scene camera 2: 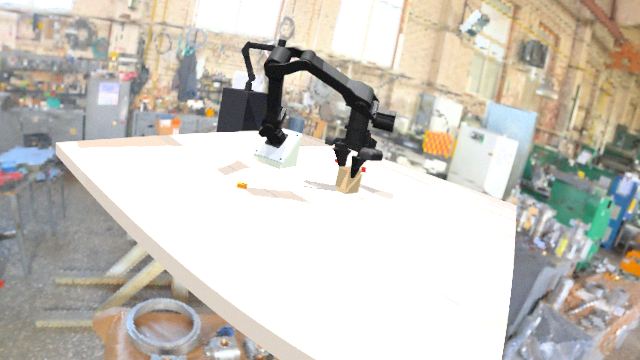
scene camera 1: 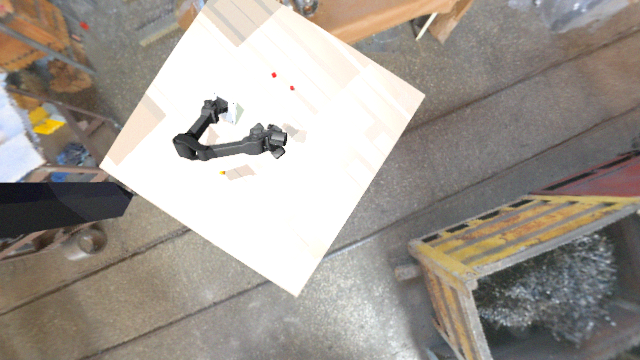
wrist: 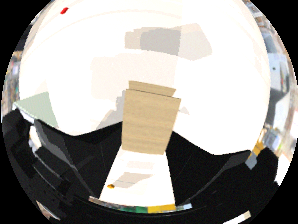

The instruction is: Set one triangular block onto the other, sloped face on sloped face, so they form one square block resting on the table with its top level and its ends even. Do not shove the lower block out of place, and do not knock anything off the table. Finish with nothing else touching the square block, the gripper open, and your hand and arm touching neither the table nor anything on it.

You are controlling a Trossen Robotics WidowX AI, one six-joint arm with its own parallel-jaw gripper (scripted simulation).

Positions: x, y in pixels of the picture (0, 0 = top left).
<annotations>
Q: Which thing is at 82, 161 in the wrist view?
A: The gripper.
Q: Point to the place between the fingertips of the gripper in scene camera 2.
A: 346, 175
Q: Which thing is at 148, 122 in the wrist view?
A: A tan triangular block.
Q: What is the gripper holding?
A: A tan triangular block.
</annotations>
